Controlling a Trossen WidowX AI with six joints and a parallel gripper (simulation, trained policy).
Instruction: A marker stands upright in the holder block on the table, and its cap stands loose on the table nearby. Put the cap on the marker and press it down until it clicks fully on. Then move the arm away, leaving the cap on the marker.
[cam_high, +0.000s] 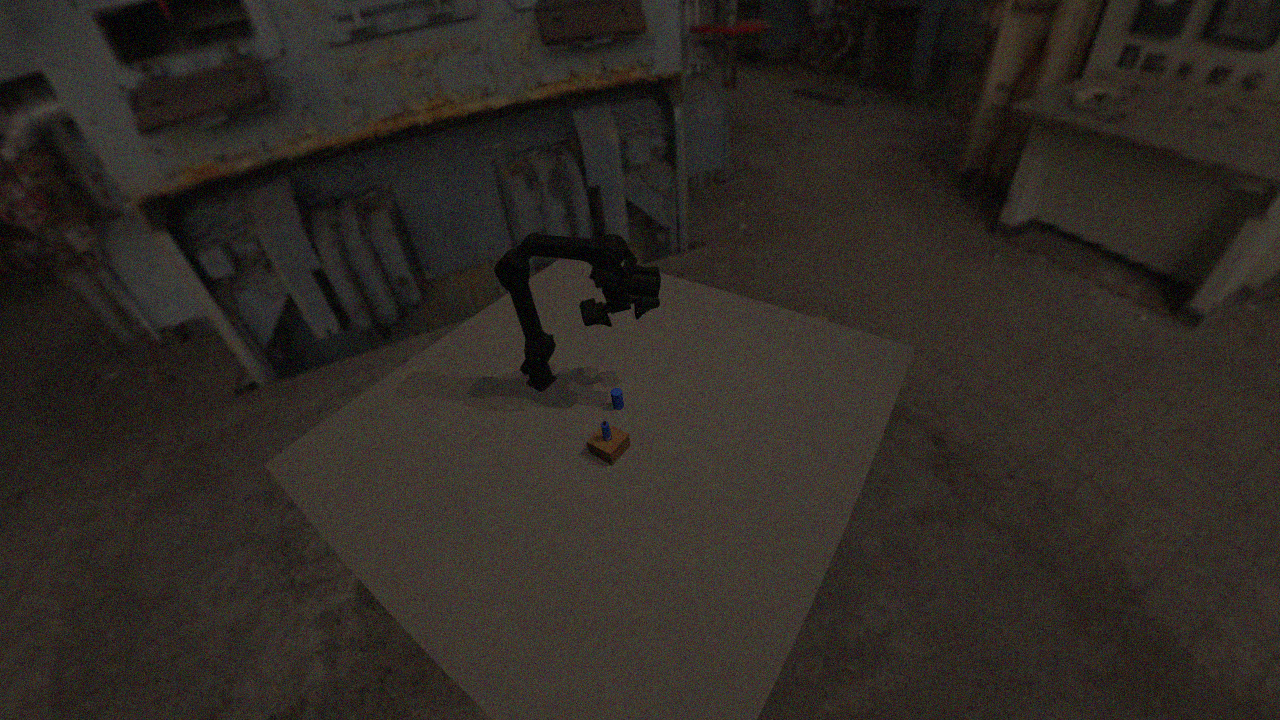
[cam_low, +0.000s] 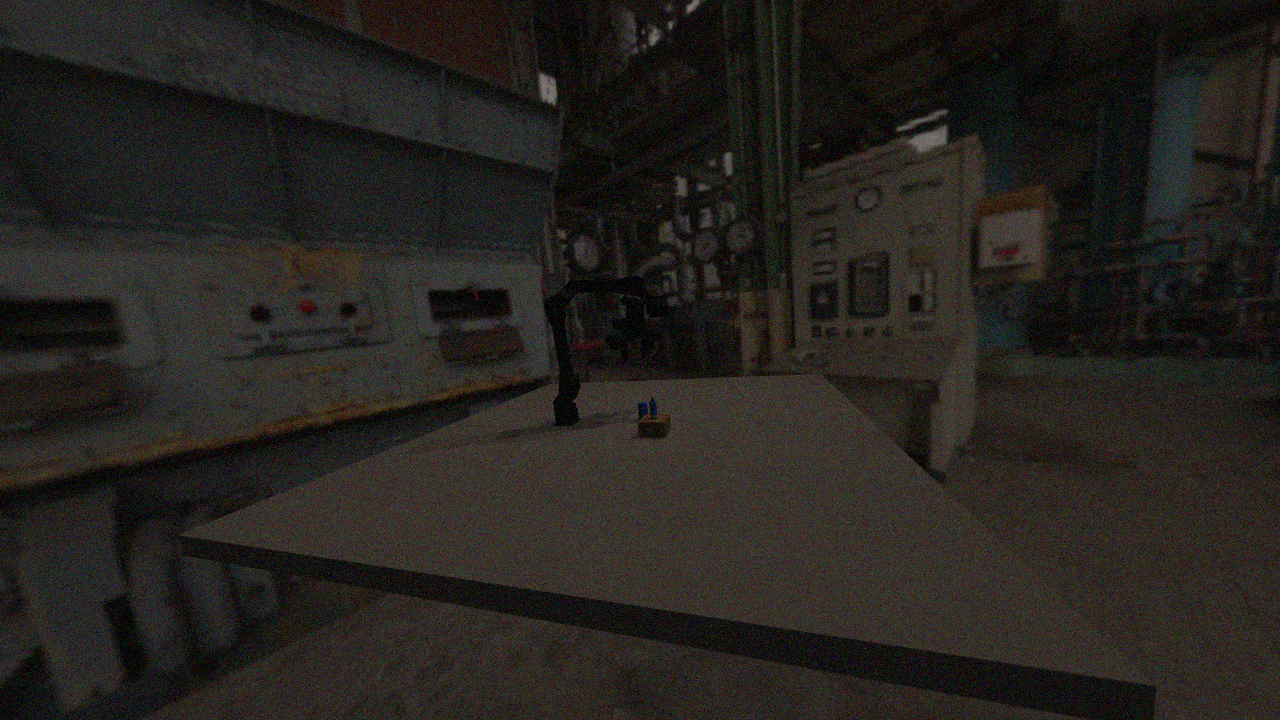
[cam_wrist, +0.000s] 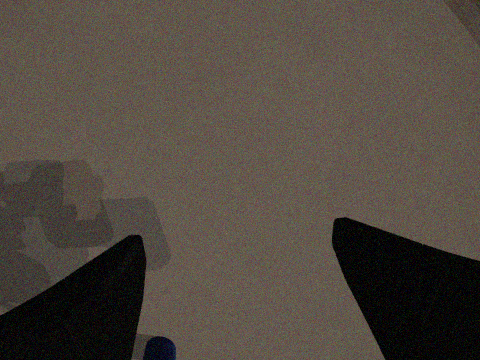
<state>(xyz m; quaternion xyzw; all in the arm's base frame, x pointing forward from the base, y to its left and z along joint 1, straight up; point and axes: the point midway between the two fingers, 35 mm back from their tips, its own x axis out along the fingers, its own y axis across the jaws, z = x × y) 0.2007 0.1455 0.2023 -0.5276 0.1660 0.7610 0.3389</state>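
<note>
The blue cap is 5 cm ahead of my gripper tip, 12 cm to the right of it and 14 cm below it. The rest, counted from my gripper tip: holder block 12 cm ahead, 25 cm to the right, 15 cm below.
</note>
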